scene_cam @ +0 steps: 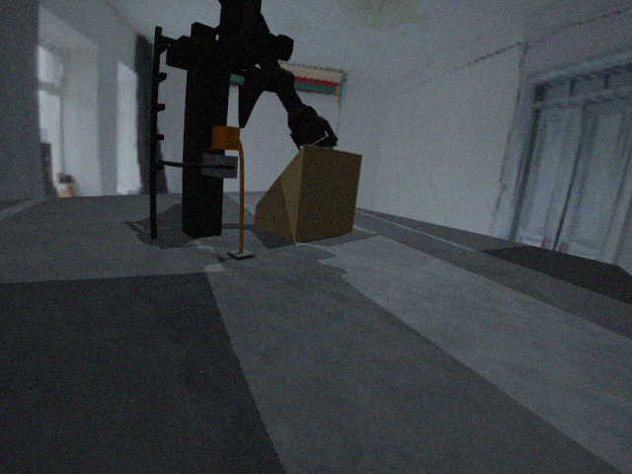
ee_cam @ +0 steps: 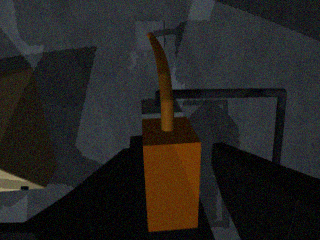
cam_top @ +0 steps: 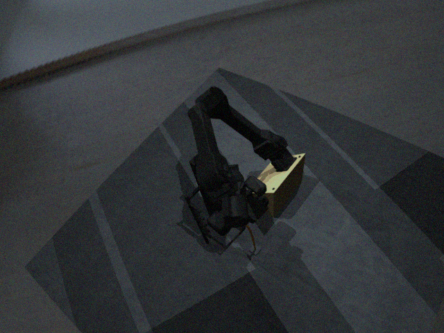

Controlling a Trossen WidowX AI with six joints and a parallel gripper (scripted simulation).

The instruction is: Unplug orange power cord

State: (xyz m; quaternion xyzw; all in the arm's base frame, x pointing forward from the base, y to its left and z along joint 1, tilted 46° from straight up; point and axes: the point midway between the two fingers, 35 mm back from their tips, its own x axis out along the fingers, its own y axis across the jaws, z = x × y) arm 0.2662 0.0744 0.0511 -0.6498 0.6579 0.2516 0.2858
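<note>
My gripper tip is 40 mm to the left of the orange plug and 10 mm above it.
</note>
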